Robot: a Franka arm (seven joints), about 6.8 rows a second.
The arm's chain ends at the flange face. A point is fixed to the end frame.
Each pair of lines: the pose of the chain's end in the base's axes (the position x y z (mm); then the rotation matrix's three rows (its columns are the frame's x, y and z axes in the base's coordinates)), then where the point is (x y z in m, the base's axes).
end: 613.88 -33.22 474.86; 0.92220 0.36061 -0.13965; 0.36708 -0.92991 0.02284; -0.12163 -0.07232 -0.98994
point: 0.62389 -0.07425 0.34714
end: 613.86 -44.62 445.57; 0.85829 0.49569 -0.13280; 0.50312 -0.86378 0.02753; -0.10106 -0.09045 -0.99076
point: 0.63099 -0.08038 0.31702
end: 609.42 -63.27 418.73; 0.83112 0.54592 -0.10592; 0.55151 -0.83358 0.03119; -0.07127 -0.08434 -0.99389
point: 0.63218 -0.09656 0.29040
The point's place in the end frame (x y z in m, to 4 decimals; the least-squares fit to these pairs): 0.0097 0.0510 0.1241
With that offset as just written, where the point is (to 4 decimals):
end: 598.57 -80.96 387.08; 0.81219 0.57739 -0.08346; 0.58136 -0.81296 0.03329; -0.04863 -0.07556 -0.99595
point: 0.6255 -0.1127 0.2592
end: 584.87 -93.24 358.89; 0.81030 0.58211 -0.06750; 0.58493 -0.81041 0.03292; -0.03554 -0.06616 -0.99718
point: 0.6140 -0.1248 0.2314
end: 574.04 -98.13 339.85; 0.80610 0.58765 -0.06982; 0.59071 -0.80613 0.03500; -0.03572 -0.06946 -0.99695
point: 0.6032 -0.1292 0.2122
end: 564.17 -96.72 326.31; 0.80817 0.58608 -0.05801; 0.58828 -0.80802 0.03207; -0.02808 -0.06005 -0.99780
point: 0.5947 -0.1282 0.1991
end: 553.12 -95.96 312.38; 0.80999 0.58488 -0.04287; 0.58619 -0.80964 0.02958; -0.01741 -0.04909 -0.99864
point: 0.5855 -0.1279 0.1858
